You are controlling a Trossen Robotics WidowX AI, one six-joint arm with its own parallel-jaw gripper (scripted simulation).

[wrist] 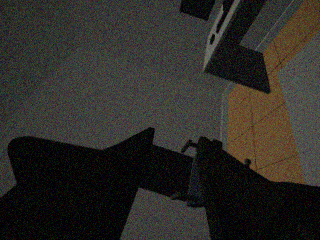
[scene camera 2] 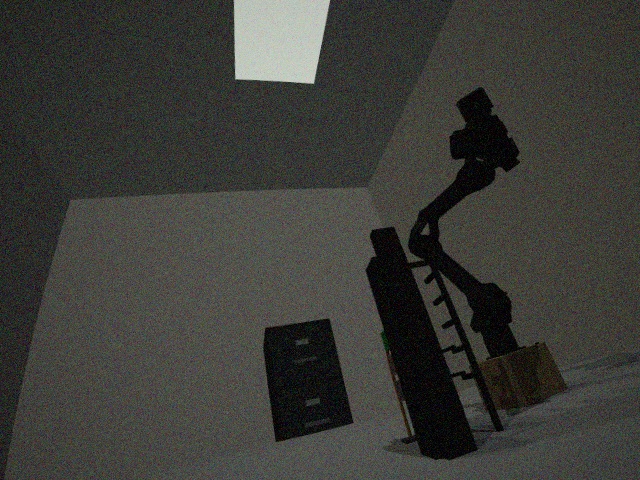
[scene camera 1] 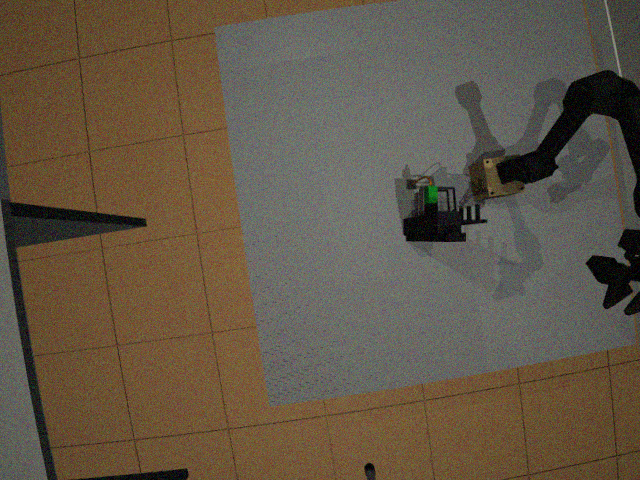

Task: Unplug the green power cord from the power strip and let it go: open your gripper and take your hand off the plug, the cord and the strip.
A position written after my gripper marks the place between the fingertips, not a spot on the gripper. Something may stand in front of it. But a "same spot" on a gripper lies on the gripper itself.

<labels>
my gripper: wrist; scene camera 2 472,101; scene camera 1
same spot on my gripper: (scene camera 1: pixel 615 292) = (wrist: pixel 214 168)
</labels>
